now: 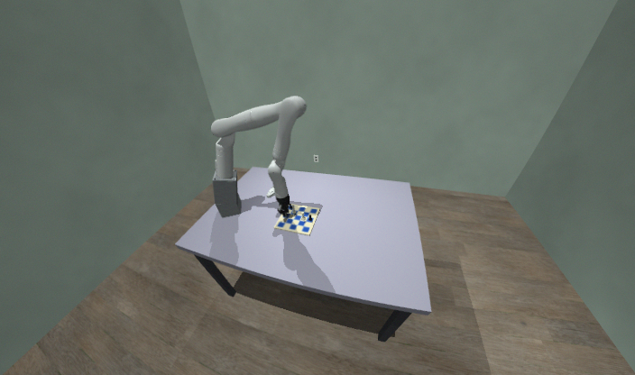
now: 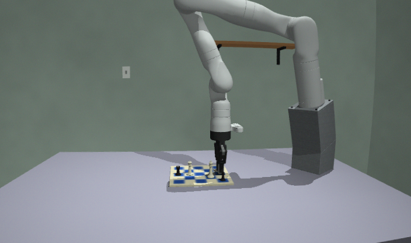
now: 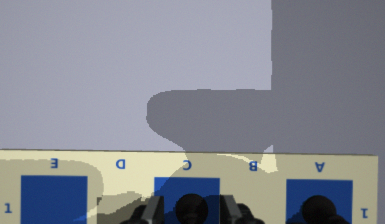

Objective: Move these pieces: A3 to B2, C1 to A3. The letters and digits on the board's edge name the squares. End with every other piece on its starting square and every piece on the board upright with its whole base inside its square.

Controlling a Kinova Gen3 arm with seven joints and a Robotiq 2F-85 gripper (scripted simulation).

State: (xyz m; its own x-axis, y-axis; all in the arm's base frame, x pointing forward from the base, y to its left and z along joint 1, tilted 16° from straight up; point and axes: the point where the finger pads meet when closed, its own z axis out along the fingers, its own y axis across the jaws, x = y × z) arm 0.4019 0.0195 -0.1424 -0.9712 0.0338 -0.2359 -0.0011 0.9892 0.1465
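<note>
The white king is 4 cm ahead of my hand, 3 cm to the left of it and 1 cm above it. From my hand the other things lie so: black rook 16 cm ahead, 1 cm below; then cream chessboard 8 cm ahead, 1 cm to the right, 3 cm below.
</note>
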